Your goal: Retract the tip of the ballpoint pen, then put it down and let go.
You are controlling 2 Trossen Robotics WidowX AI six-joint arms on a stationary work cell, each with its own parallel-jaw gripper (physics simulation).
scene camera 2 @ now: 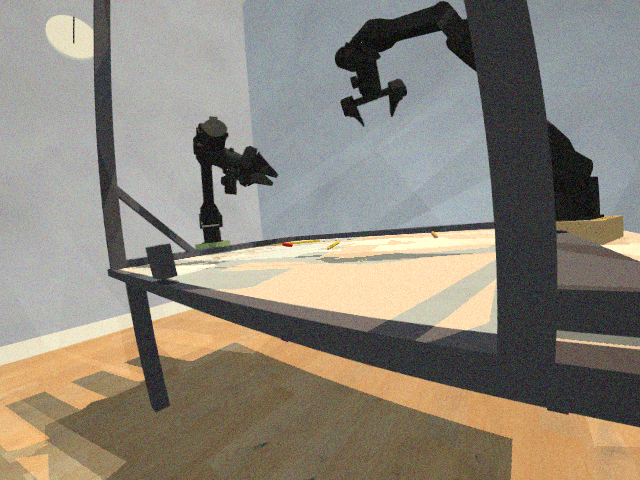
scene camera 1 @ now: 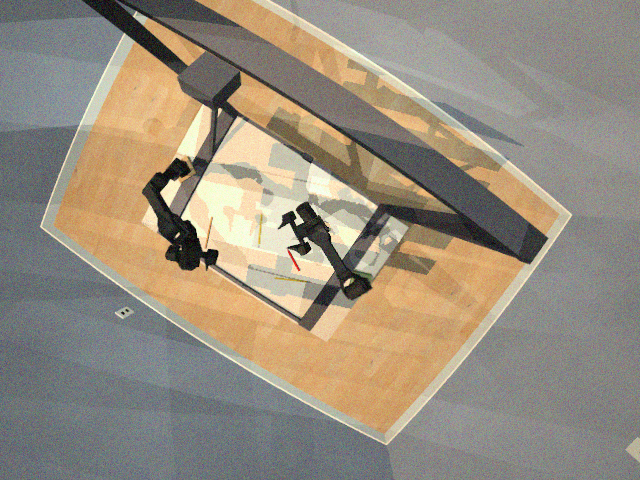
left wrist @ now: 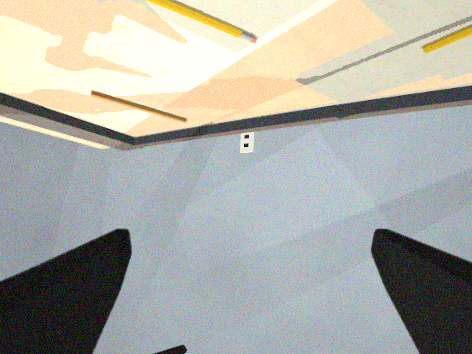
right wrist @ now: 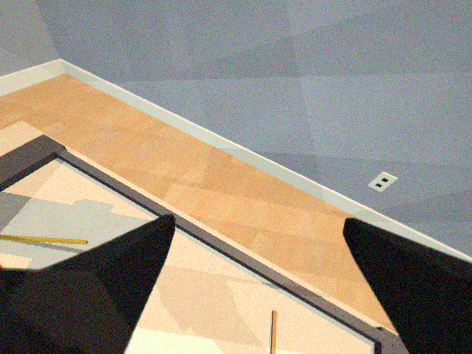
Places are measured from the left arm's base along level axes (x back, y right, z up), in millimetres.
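Pixels of known places: left gripper, fingertip midpoint: (scene camera 2: 275,180) (scene camera 1: 282,238) (left wrist: 252,241); right gripper, fingertip midpoint: (scene camera 2: 377,121) (scene camera 1: 195,269) (left wrist: 198,352) (right wrist: 258,224); left arm's base, origin of the base link: (scene camera 2: 212,242); right arm's base, origin of the base link: (scene camera 2: 572,219) (scene camera 1: 183,169).
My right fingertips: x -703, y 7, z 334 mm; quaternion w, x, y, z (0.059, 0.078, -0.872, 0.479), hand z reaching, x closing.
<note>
For each thing: its middle in the pictures, then the offset to it from my right fingertips.
- thin red stick, body centre: (scene camera 2: 287,245) (scene camera 1: 293,260) dz -367, dx +346, dy +26 mm
- orange-brown stick, body centre: (left wrist: 142,108) (scene camera 2: 434,234) (scene camera 1: 208,233) dz -369, dx -126, dy +68 mm
A thin red stick (scene camera 1: 293,259) (scene camera 2: 287,244), probably the ballpoint pen, lies on the table; its tip and button are too small to tell. A bit of red shows at the right wrist view's left edge. My left gripper (scene camera 1: 283,238) (scene camera 2: 274,179) (left wrist: 252,241) is open and empty, raised above the table, and appears close to the red stick in scene camera 1. My right gripper (scene camera 2: 377,121) (right wrist: 258,224) is open and empty, high above the table. The red stick does not show in the left wrist view.
A yellow pencil (scene camera 1: 260,230) (scene camera 2: 333,244) (left wrist: 200,17), another yellow pencil (scene camera 1: 290,279) (scene camera 2: 305,241) (left wrist: 447,40) (right wrist: 45,240) and an orange-brown stick (scene camera 1: 208,232) (scene camera 2: 434,234) (left wrist: 138,106) (right wrist: 273,332) lie apart on the table. Dark frame posts and beams surround it.
</note>
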